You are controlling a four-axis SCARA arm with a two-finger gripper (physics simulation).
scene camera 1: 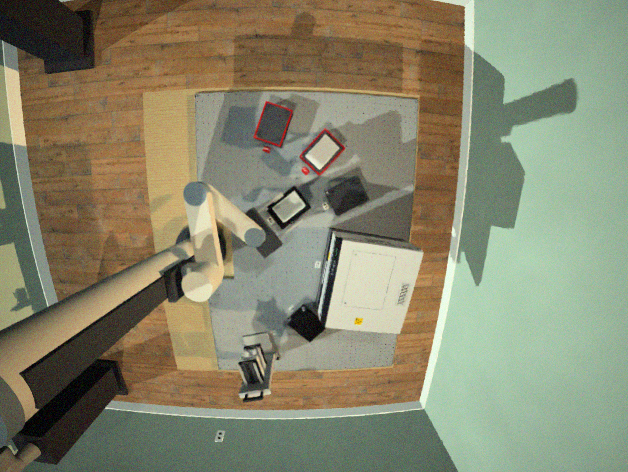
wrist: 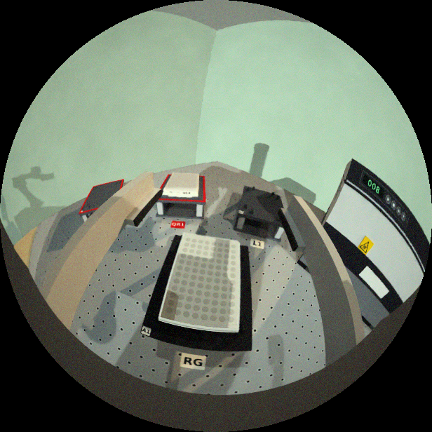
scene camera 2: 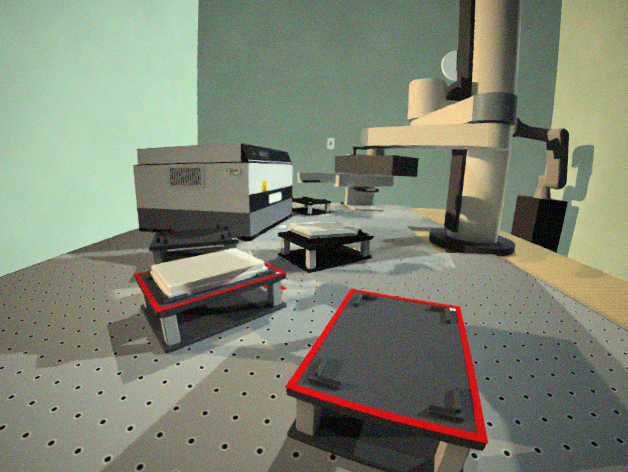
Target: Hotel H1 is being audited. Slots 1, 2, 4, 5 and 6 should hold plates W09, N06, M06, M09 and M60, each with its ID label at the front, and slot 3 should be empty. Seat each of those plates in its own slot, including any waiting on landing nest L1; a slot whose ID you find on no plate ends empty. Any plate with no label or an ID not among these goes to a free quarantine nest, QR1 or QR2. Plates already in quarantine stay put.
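Pixels of known places: gripper, between the fingertips: [scene camera 1: 292, 206] [scene camera 2: 316, 178]; arm's base, origin of its link: [scene camera 2: 470, 243].
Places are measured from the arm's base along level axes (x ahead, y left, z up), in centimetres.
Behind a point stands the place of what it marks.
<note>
My gripper [scene camera 1: 282, 213] {x 46.1, y 22.3, z 17.7 cm} [scene camera 2: 339, 178] [wrist: 222, 191] is open and empty, its fingers above and either side of nest RG [scene camera 1: 299, 191] [scene camera 2: 335, 246] {x 41.5, y 14.8, z 1.9 cm} [wrist: 245, 342]. A pale well plate [scene camera 1: 289, 205] {x 44.5, y 22.0, z 8.2 cm} [scene camera 2: 322, 229] {x 44.5, y 25.3, z 8.2 cm} [wrist: 205, 280] lies on RG; no label shows on its near edge. A white plate [scene camera 1: 322, 152] {x 58.5, y 44.7, z 7.7 cm} [scene camera 2: 208, 268] {x 57.8, y 46.5, z 7.7 cm} [wrist: 181, 184] rests on red-rimmed QR1 [scene camera 2: 159, 308] {x 59.7, y 54.4, z 6.3 cm} [wrist: 203, 192]; its front marks are unreadable. QR2 [scene camera 1: 274, 124] {x 38.0, y 56.4, z 6.3 cm} [scene camera 2: 401, 350] {x 37.3, y 58.1, z 6.3 cm} [wrist: 104, 195] and L1 [scene camera 1: 346, 195] {x 69.6, y 26.5, z 6.3 cm} [scene camera 2: 192, 239] {x 69.2, y 29.2, z 6.3 cm} [wrist: 260, 204] are bare. Hotel H1 [scene camera 1: 253, 394] {x 27.3, y -62.1, z 27.2 cm} holds plates; slots and IDs are unreadable.
A large grey-white instrument [scene camera 1: 370, 279] {x 76.9, y -5.3, z 25.5 cm} [scene camera 2: 192, 190] {x 79.5, y 8.6, z 13.8 cm} [wrist: 337, 212] stands right of L1 in the wrist view, its display reading 008. A black nest [scene camera 1: 306, 323] {x 52.2, y -37.1, z 6.3 cm} [scene camera 2: 310, 201] {x 50.6, y -30.6, z 6.7 cm} stands beside it. The arm column [scene camera 2: 479, 192] {x 3.4, y 6.7, z 15.8 cm} stands at the bench edge.
</note>
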